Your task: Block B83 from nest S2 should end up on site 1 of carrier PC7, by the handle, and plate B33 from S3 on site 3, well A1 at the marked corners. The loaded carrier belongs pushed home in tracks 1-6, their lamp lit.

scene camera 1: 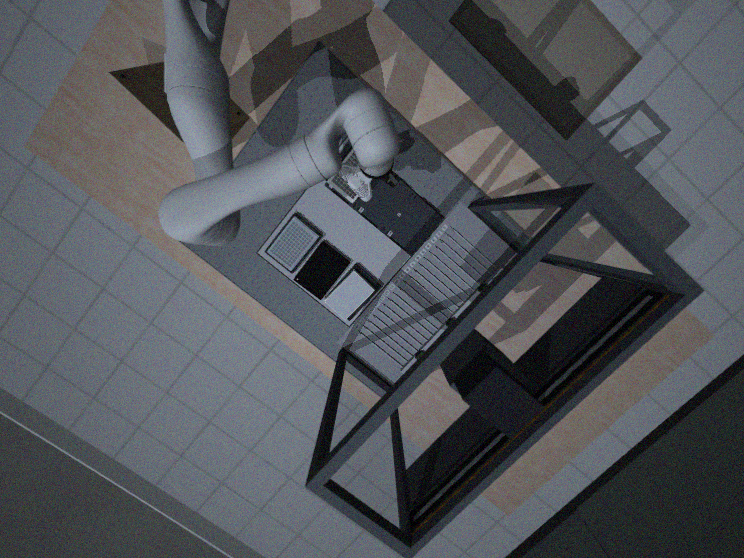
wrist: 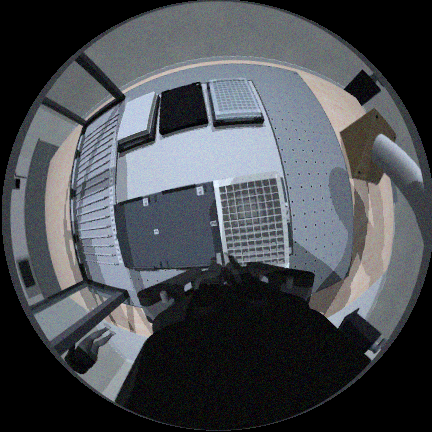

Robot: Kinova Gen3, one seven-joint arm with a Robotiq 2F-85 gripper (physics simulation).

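Note:
A pale open-grid block (scene camera 1: 343, 184) (wrist: 252, 220) sits at the end of the dark carrier (scene camera 1: 399, 207) (wrist: 170, 230) away from the tracks and looks level. The rest of the carrier's top is bare, with small marked tabs. My gripper (wrist: 221, 259) is shut and empty, its tips over or beside the block's edge next to the bare carrier top; contact cannot be told. In the scene view the arm hides the fingertips. A clear gridded plate (scene camera 1: 293, 242) (wrist: 235, 98), a black plate (scene camera 1: 324, 269) (wrist: 183, 108) and a white plate (scene camera 1: 349, 291) (wrist: 137, 115) stand in a row. Their labels are unreadable.
The slotted track deck (scene camera 1: 403, 315) (wrist: 95, 200) lies beyond the carrier's far end; no lit lamp can be made out. A dark frame (scene camera 1: 447, 336) stands over the deck's outer edge. A pale board (scene camera 1: 360, 223) (wrist: 200, 155) lies between plates and carrier.

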